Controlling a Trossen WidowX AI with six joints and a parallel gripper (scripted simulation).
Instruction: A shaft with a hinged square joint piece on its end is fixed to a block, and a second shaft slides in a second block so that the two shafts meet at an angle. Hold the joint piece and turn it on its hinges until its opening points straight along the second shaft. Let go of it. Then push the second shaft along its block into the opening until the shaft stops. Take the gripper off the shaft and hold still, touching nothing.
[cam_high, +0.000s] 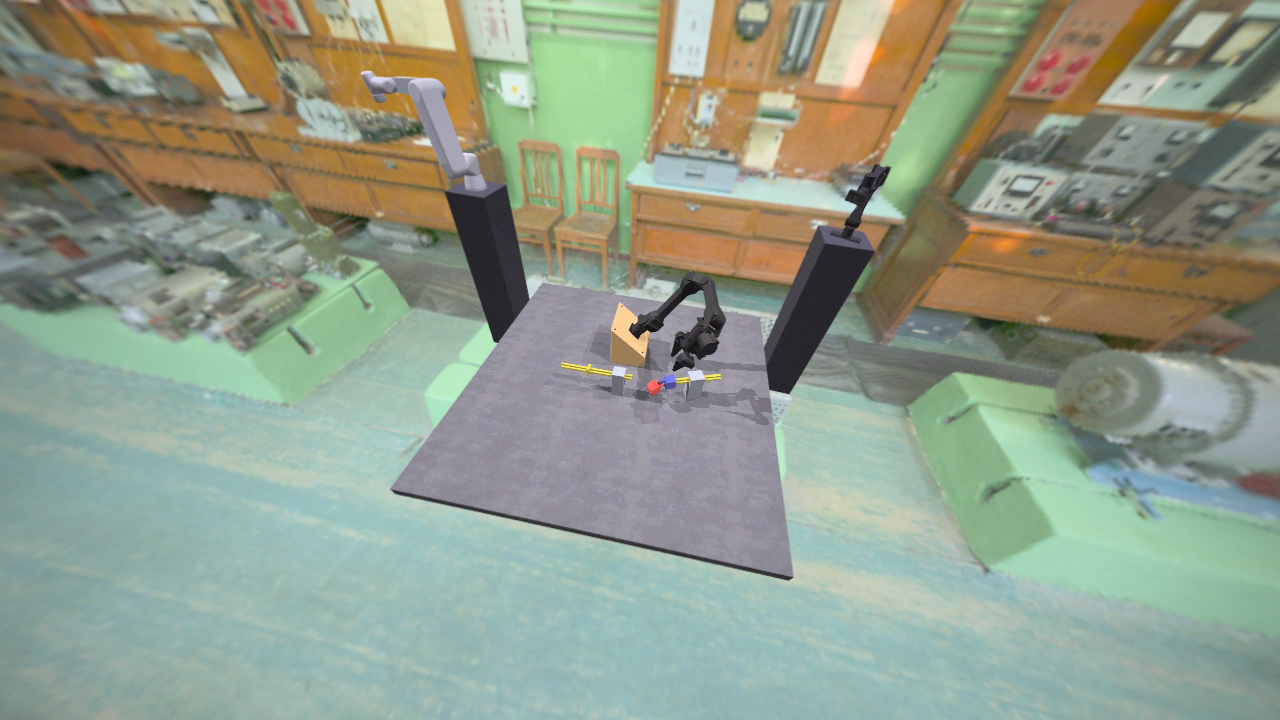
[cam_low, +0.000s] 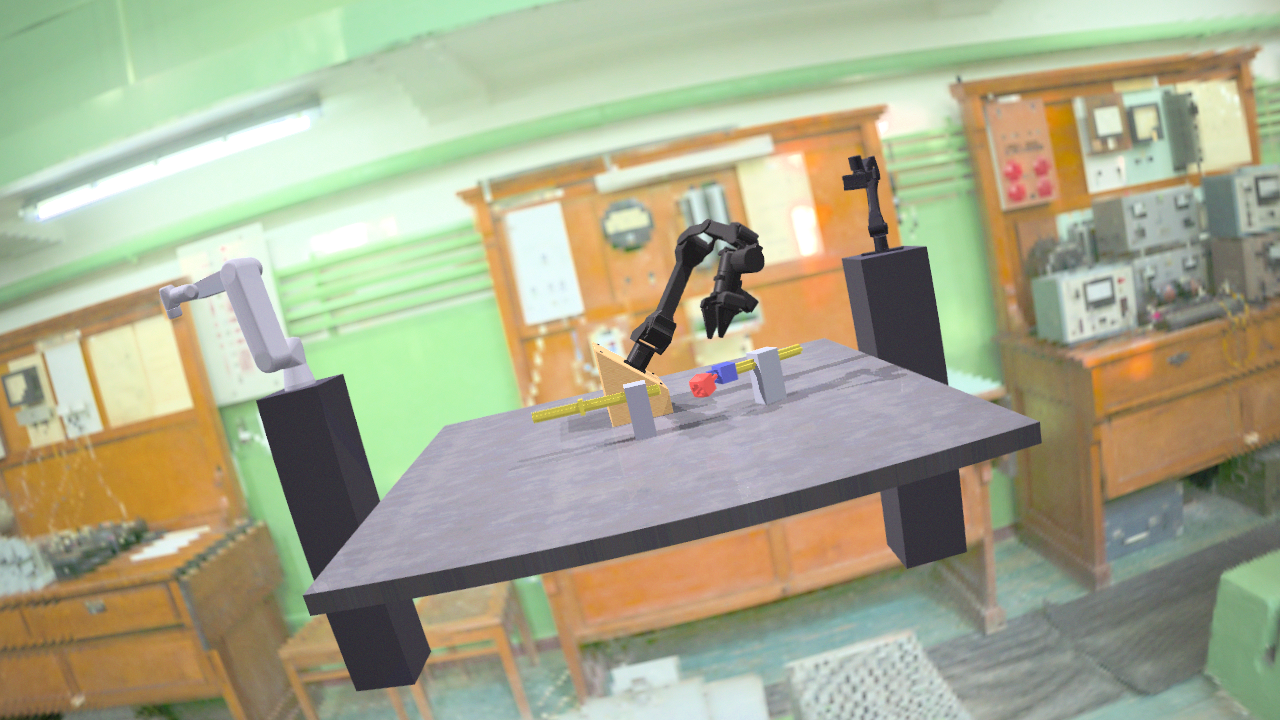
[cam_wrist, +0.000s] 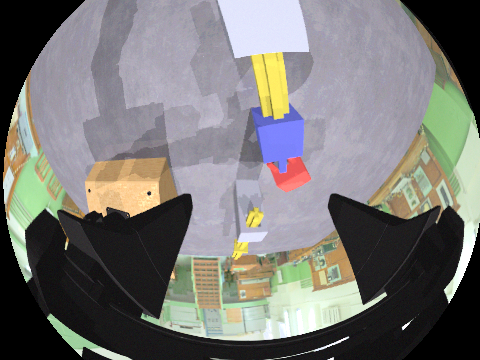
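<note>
Now: the red square joint piece 7 cm ahead of my gripper tip, 5 cm to the right of it and 9 cm below it.
</note>
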